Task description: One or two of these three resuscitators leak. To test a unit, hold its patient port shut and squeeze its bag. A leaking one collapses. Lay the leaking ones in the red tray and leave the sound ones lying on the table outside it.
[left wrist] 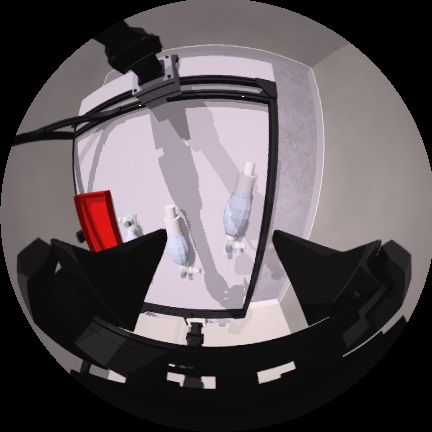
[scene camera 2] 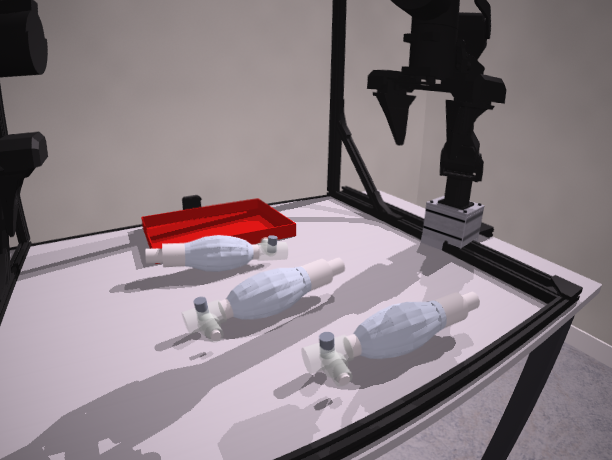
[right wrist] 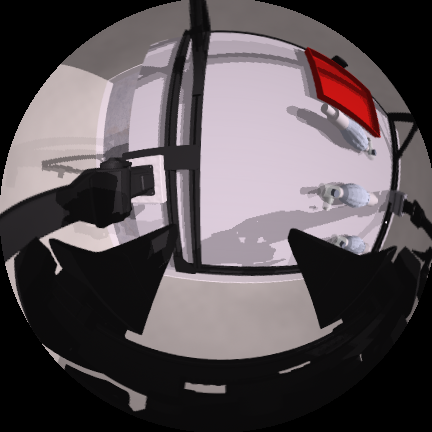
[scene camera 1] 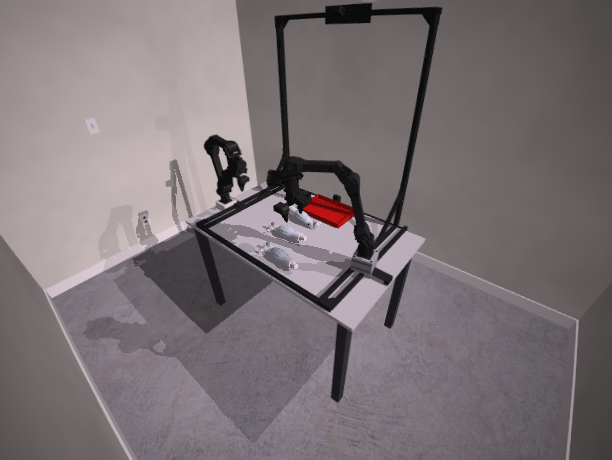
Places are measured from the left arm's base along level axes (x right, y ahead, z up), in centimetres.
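Where they show: left gripper, fingertip midpoint: (left wrist: 220,235) (scene camera 2: 423,151) (scene camera 1: 293,217); right gripper, fingertip midpoint: (left wrist: 194,341) (right wrist: 235,231) (scene camera 1: 237,189); left arm's base, link origin: (left wrist: 150,71) (scene camera 2: 456,203) (scene camera 1: 365,253); right arm's base, link origin: (left wrist: 196,323) (right wrist: 140,180) (scene camera 1: 225,201).
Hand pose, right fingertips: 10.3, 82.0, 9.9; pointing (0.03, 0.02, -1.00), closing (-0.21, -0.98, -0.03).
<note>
Each offset is from my right fingertips to the centre of the thing, as dx, dy, dz.
Three resuscitators lie on the table outside the red tray {+29.2, -44.8, -18.0} (scene camera 1: 340,223) (scene camera 2: 286,231) (right wrist: 374,119), their blue-grey bags full and round. The back one {+13.1, -36.6, -16.3} (scene camera 1: 302,218) (scene camera 2: 218,252) (right wrist: 356,136) lies along the tray's near side; in the left wrist view a finger partly hides it. The middle one {-5.3, -35.3, -16.3} (scene camera 1: 286,232) (scene camera 2: 270,294) (left wrist: 177,249) (right wrist: 354,194) and the front one {-23.8, -42.4, -16.3} (scene camera 1: 278,254) (scene camera 2: 400,330) (left wrist: 237,215) lie roughly parallel. My left gripper (scene camera 1: 294,210) (left wrist: 220,235) is open and empty, high above the table. My right gripper (right wrist: 235,231) is open and empty, raised near the left table end in scene camera 1.
A black frame (scene camera 1: 283,100) rises at the table's back, and dark rails (scene camera 2: 435,425) run along the table edges. The left arm's base (scene camera 1: 364,264) (scene camera 2: 451,222) stands at the right end. A small black object (scene camera 2: 192,201) stands behind the tray.
</note>
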